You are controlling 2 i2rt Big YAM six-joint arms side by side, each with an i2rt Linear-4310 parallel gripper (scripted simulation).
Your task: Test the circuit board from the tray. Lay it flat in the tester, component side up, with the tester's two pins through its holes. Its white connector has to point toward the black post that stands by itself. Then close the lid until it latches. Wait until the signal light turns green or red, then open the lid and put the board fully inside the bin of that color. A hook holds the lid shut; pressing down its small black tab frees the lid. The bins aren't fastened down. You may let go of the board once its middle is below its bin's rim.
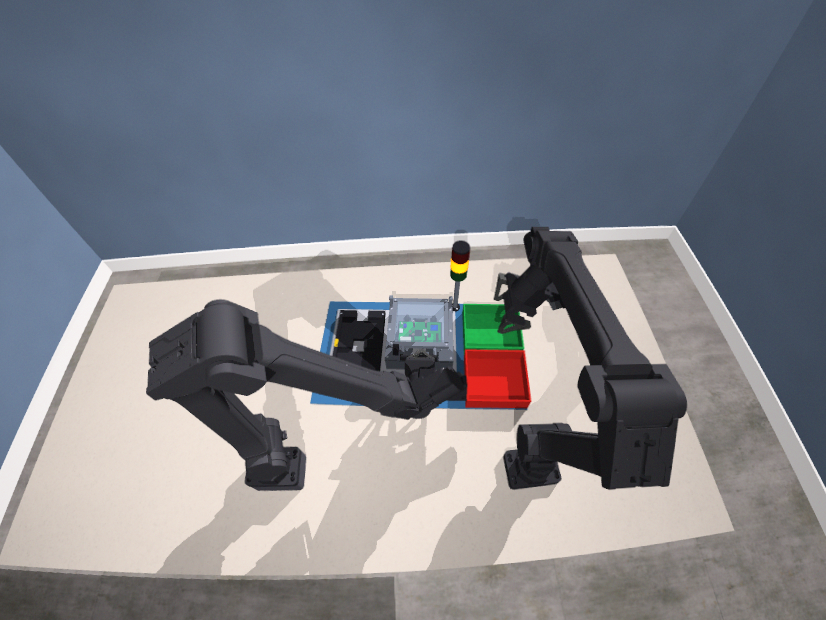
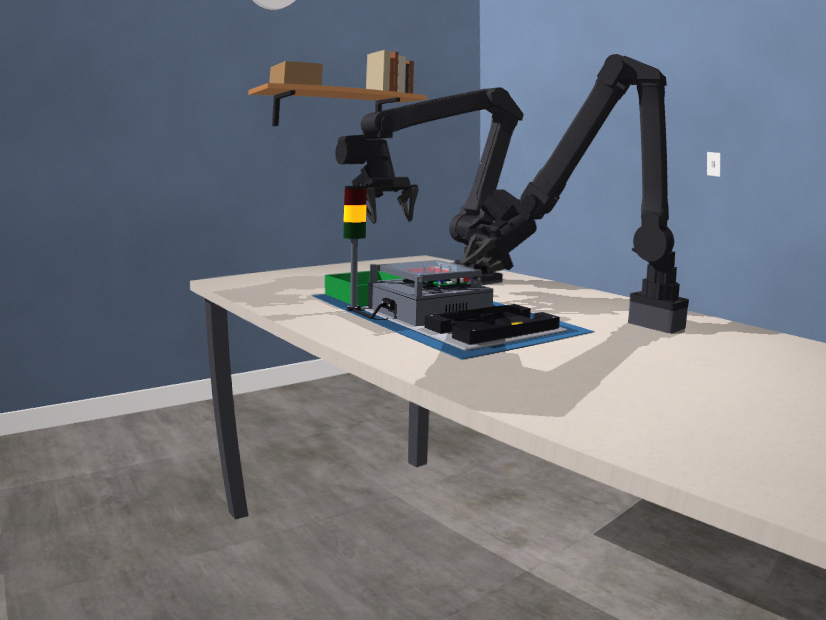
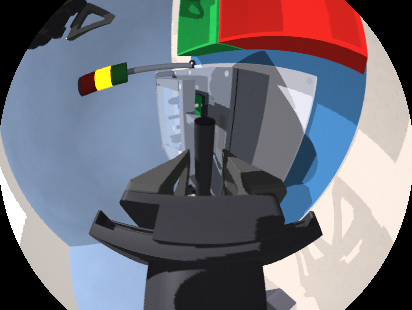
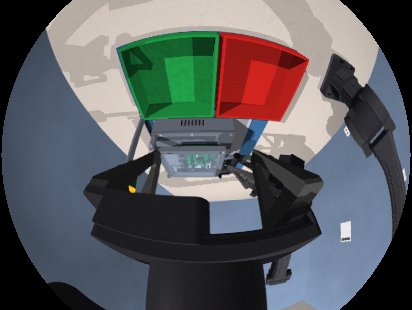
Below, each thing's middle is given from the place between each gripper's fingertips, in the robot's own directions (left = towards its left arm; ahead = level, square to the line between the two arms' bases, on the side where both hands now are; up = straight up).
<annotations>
Right now the clear lid (image 1: 416, 322) is 90 mm ahead of my left hand. The rest, counted from my left hand: red bin (image 1: 495, 376) 30 mm behind, 190 mm to the right, 70 mm below; then green bin (image 1: 482, 321) 120 mm ahead, 200 mm to the right, 70 mm below.
Right now the green bin is 50 mm ahead of my right hand (image 2: 392, 222), 10 mm to the right of it and 160 mm below it. From my right hand the other things lie so: red bin (100 mm behind, 160 mm below); clear lid (20 mm ahead, 190 mm to the left, 90 mm below).
</annotations>
